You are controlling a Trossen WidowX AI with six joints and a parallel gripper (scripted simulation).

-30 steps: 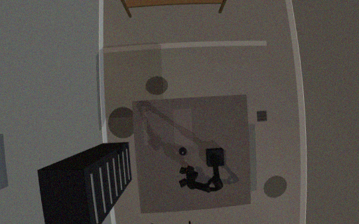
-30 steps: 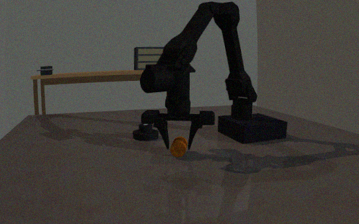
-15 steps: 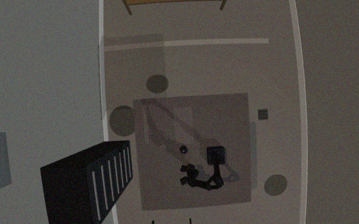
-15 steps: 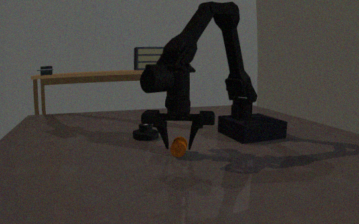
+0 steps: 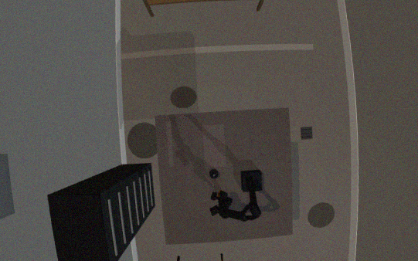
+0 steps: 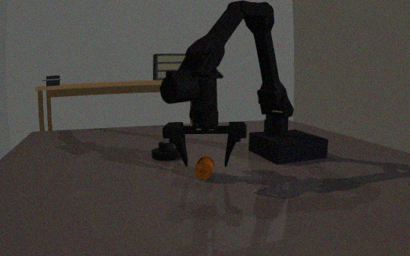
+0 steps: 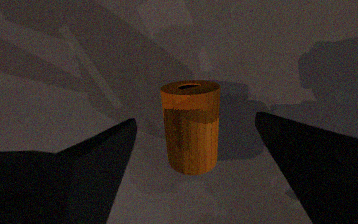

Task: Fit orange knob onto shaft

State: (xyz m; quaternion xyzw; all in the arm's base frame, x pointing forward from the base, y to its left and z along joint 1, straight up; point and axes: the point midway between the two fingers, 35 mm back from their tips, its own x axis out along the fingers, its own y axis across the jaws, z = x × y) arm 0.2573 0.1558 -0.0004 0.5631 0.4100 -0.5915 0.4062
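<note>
Now: the orange knob 20 mm to the left of my gripper tip and 10 mm ahead of it. Round my gripper tip: dark round pedestal (190 mm to the right, 70 mm ahead, 10 mm above).
</note>
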